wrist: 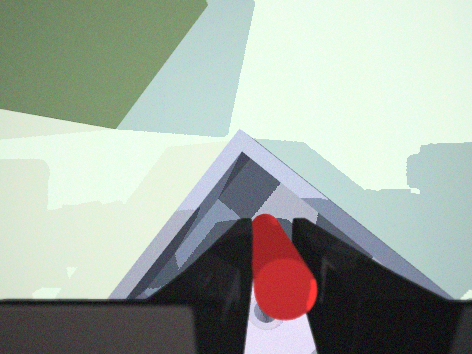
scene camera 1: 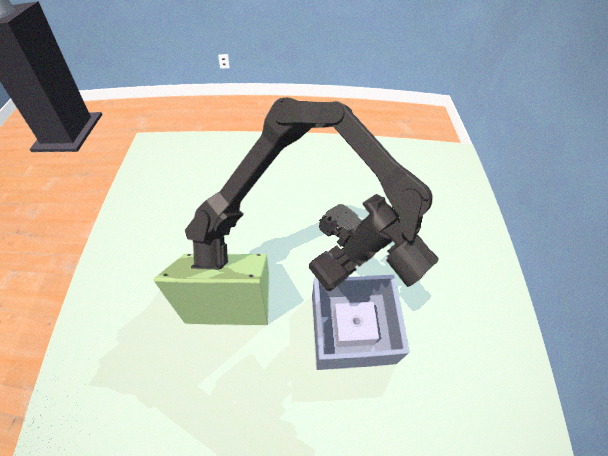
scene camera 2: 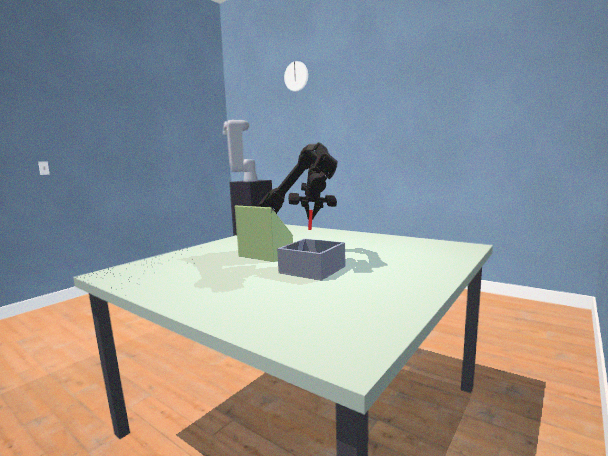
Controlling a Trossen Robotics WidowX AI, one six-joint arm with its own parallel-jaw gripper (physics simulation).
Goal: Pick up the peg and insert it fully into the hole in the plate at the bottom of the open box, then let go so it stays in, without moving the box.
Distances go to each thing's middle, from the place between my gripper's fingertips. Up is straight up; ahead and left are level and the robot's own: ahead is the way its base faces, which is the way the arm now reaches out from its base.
Labels:
Now: the grey-blue box [scene camera 1: 391,347] 140 mm below my hand, 70 mm to the right of it and 60 mm ahead of it. Round my hand: red peg [wrist: 284,288] right at my hand.

